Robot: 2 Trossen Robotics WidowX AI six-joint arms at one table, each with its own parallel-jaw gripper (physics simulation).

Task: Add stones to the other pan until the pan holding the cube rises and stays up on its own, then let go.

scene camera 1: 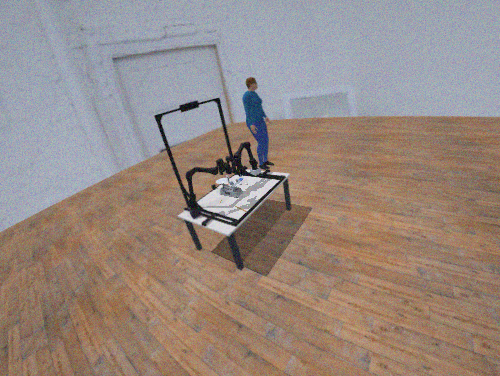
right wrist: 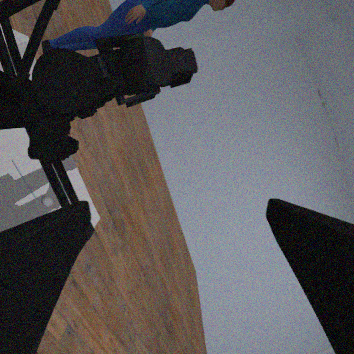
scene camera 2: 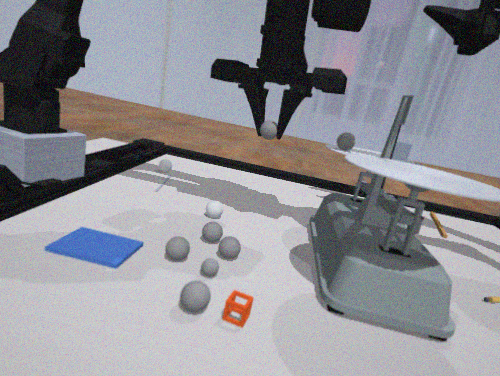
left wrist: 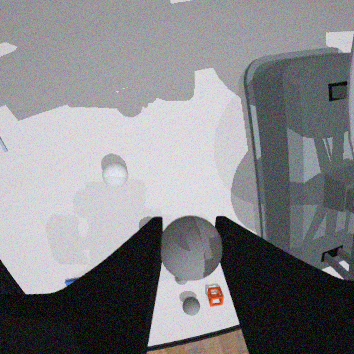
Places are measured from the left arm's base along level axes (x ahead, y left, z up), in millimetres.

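Pixels of known places: left gripper, between the fingertips: (scene camera 1: 240,176) (scene camera 2: 269,137) (left wrist: 188,224); right gripper, between the fingertips: (scene camera 1: 233,162) (right wrist: 179,208); left arm's base, origin of its link: (scene camera 1: 255,168) (scene camera 2: 31,128); right arm's base, origin of its link: (scene camera 1: 193,208).
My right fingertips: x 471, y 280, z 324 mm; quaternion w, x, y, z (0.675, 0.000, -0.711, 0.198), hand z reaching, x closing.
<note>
Ahead of a thing's pixels: the offset from my right fingertips to its top centre. "pt": to the spot under its first point.
My left gripper (scene camera 2: 270,136) (left wrist: 188,224) is shut on a grey round stone {dx -151, dy -164, dz -244 mm} (scene camera 2: 269,129) (left wrist: 191,248), above the table and left of the balance scale {dx +23, dy -173, dz -179 mm} (scene camera 2: 390,285) (left wrist: 272,150). My right gripper (right wrist: 179,208) is open and empty; part of it shows at the top right in scene camera 2. The near white pan {dx +47, dy -265, dz -256 mm} (scene camera 2: 435,178) tilts. The far pan {pt dx -67, dy -90, dz -268 mm} (scene camera 2: 331,146) is mostly hidden behind it. A darker stone {dx -46, dy -100, dz -240 mm} (scene camera 2: 346,141) rests at the far pan. A blue-grey cube {dx +28, dy -104, dz -238 mm} (scene camera 2: 402,149) shows behind the pointer, its base hidden. Several loose grey stones {dx -180, dy -329, dz -384 mm} (scene camera 2: 177,248) {dx -117, dy -397, dz -384 mm} (left wrist: 191,305) lie on the table.
A white ball {dx -211, dy -176, dz -384 mm} (scene camera 2: 214,209) (left wrist: 115,173), a blue flat pad {dx -261, dy -366, dz -407 mm} (scene camera 2: 94,246) and an orange open frame cube {dx -78, dy -384, dz -392 mm} (scene camera 2: 237,309) (left wrist: 215,295) lie left of the scale. A pale ball {dx -411, dy -21, dz -384 mm} (scene camera 2: 165,165) lies farther back. A yellow stick {dx +164, dy +182, dz -405 mm} (scene camera 2: 438,224) lies behind the scale. A person (scene camera 1: 256,120) stands behind the table.
</note>
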